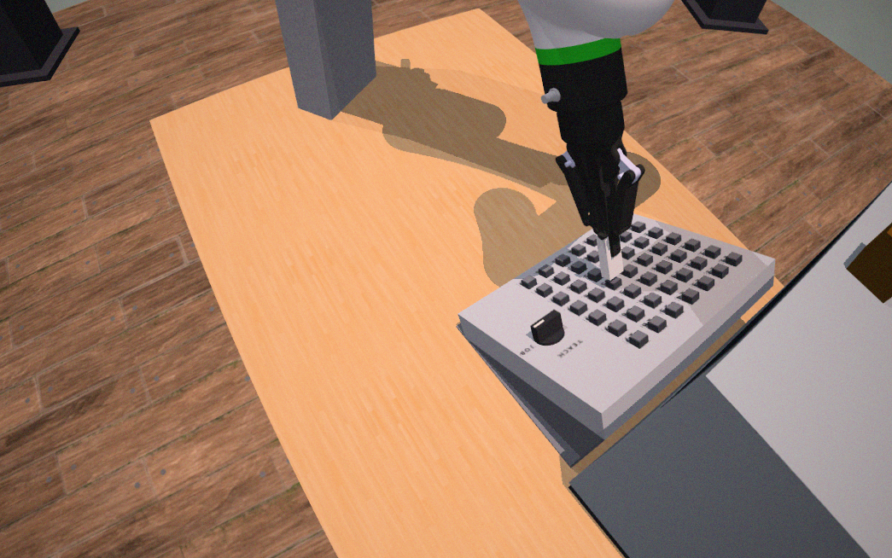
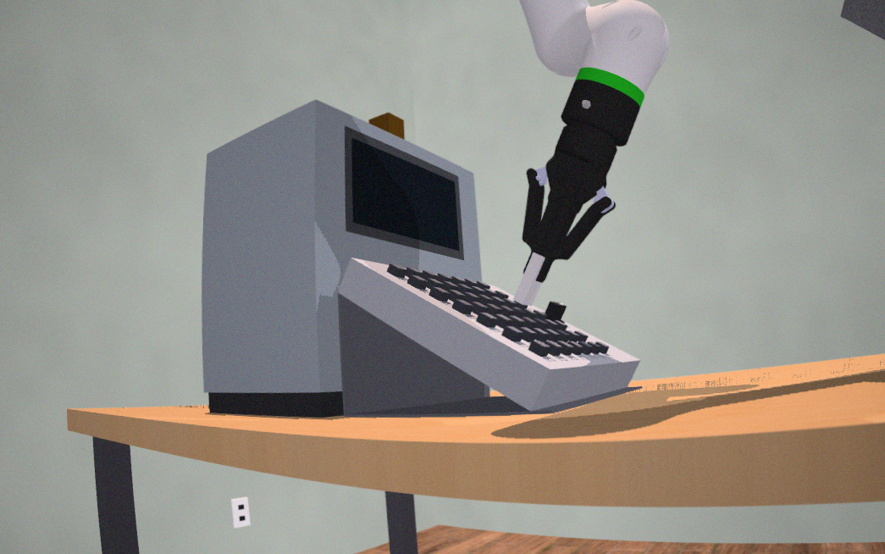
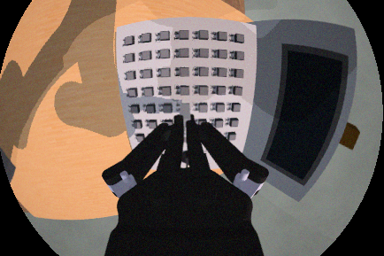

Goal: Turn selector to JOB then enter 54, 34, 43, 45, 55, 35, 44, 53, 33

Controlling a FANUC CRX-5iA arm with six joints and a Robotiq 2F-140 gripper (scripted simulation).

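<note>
My hand is 70 mm to the right of the key, 40 mm above it and 10 mm past it. Round my hand: black selector knob: 100 mm to the right, 90 mm ahead, 30 mm below; grey keypad panel: 80 mm below, 50 mm ahead, 10 mm to the left.
</note>
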